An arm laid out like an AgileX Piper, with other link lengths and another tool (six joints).
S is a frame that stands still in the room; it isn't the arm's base.
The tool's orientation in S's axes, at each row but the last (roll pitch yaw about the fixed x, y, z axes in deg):
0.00, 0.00, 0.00
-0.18, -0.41, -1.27
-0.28, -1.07, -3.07
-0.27, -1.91, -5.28
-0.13, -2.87, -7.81
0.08, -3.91, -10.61
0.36, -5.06, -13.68
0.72, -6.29, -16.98
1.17, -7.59, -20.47
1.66, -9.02, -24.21
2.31, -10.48, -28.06
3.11, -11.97, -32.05
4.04, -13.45, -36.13
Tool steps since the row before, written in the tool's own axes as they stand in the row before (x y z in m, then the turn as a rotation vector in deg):
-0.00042, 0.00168, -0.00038, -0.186, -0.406, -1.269
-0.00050, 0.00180, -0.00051, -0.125, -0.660, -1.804
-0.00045, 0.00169, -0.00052, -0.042, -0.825, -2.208
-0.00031, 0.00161, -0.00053, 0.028, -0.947, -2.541
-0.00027, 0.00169, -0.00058, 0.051, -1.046, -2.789
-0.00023, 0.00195, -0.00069, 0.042, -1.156, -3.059
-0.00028, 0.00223, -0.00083, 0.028, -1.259, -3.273
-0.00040, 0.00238, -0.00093, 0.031, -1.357, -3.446
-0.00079, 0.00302, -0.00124, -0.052, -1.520, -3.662
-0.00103, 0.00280, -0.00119, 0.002, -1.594, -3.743
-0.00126, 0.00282, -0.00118, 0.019, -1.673, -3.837
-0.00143, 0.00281, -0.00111, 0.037, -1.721, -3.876
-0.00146, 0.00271, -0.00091, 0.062, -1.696, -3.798
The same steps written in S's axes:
-0.00042, 0.00168, -0.00038, -0.186, -0.406, -1.269
-0.00046, 0.00181, -0.00052, -0.127, -0.663, -1.803
-0.00035, 0.00171, -0.00054, -0.046, -0.835, -2.204
-0.00014, 0.00163, -0.00055, 0.024, -0.965, -2.534
-0.00001, 0.00171, -0.00060, 0.046, -1.068, -2.781
0.00018, 0.00195, -0.00070, 0.034, -1.178, -3.051
0.00033, 0.00222, -0.00084, 0.015, -1.278, -3.266
0.00041, 0.00237, -0.00094, 0.009, -1.376, -3.439
0.00048, 0.00307, -0.00127, -0.097, -1.506, -3.667
0.00039, 0.00293, -0.00126, -0.066, -1.599, -3.740
0.00043, 0.00302, -0.00128, -0.071, -1.681, -3.833
0.00050, 0.00307, -0.00123, -0.073, -1.734, -3.870
0.00062, 0.00297, -0.00104, -0.057, -1.722, -3.786

